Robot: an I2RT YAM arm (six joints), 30 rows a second.
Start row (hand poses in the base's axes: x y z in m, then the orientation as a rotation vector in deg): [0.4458 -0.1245 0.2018 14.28 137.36 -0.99]
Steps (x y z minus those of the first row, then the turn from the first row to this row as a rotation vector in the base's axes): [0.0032 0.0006 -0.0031 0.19 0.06 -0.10]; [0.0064 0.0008 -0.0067 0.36 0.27 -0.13]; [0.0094 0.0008 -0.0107 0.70 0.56 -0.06]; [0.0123 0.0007 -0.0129 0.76 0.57 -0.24]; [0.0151 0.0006 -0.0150 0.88 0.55 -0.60]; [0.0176 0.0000 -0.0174 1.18 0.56 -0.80]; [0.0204 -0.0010 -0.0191 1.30 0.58 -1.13]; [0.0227 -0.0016 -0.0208 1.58 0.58 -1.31]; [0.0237 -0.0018 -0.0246 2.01 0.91 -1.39]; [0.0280 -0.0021 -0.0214 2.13 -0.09 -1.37]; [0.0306 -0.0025 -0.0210 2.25 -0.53 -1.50]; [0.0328 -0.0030 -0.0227 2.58 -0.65 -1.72]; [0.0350 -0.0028 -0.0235 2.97 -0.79 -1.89]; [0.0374 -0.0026 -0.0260 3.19 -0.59 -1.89]
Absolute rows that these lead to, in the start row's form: [0.4490 -0.1239 0.1987 14.49 137.42 -0.82]; [0.4522 -0.1237 0.1951 14.62 137.64 -0.65]; [0.4552 -0.1237 0.1911 14.71 137.95 -0.25]; [0.4581 -0.1238 0.1889 14.95 137.94 -0.26]; [0.4609 -0.1239 0.1868 15.44 137.89 -0.28]; [0.4634 -0.1245 0.1844 15.82 137.89 -0.01]; [0.4662 -0.1255 0.1827 16.27 137.87 -0.03]; [0.4685 -0.1261 0.1810 16.62 137.86 0.23]; [0.4695 -0.1263 0.1772 16.94 138.20 0.67]; [0.4738 -0.1266 0.1804 16.91 137.21 0.94]; [0.4764 -0.1270 0.1808 17.10 136.76 1.08]; [0.4786 -0.1275 0.1791 17.51 136.63 1.39]; [0.4808 -0.1273 0.1783 17.88 136.48 1.79]; [0.4832 -0.1271 0.1758 18.00 136.69 2.03]
